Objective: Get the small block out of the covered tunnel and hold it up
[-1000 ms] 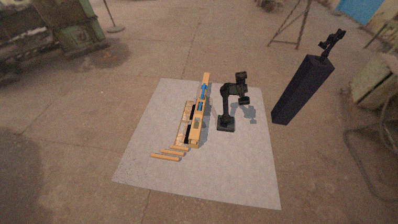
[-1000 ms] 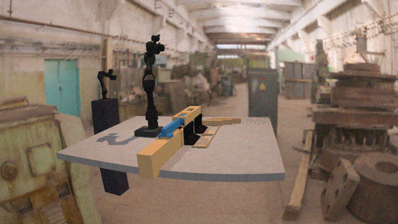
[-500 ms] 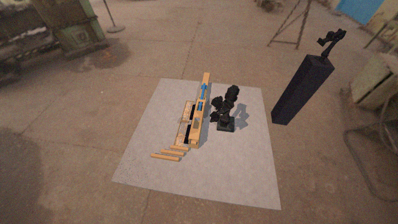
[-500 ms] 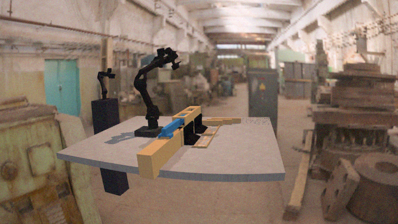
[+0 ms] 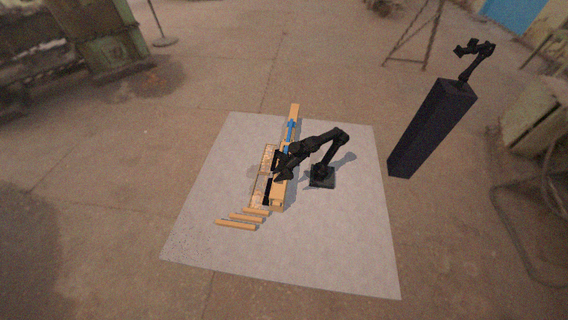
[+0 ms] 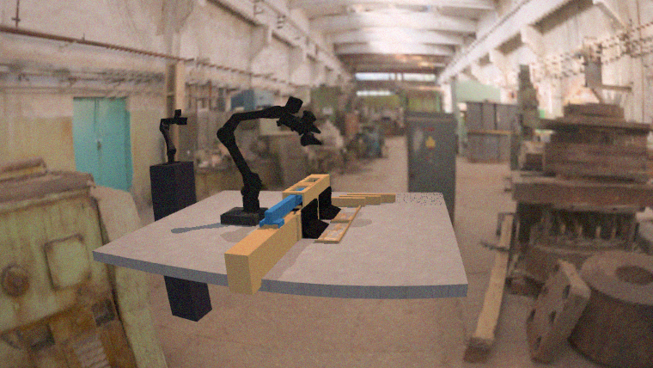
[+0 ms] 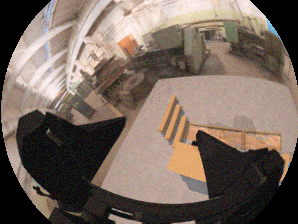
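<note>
My gripper tip is 40 mm short of the covered tunnel, 430 mm to the left of it and 250 mm above it. From my gripper tip the other things lie so: red block (230 mm to the right, 210 mm below).
</note>
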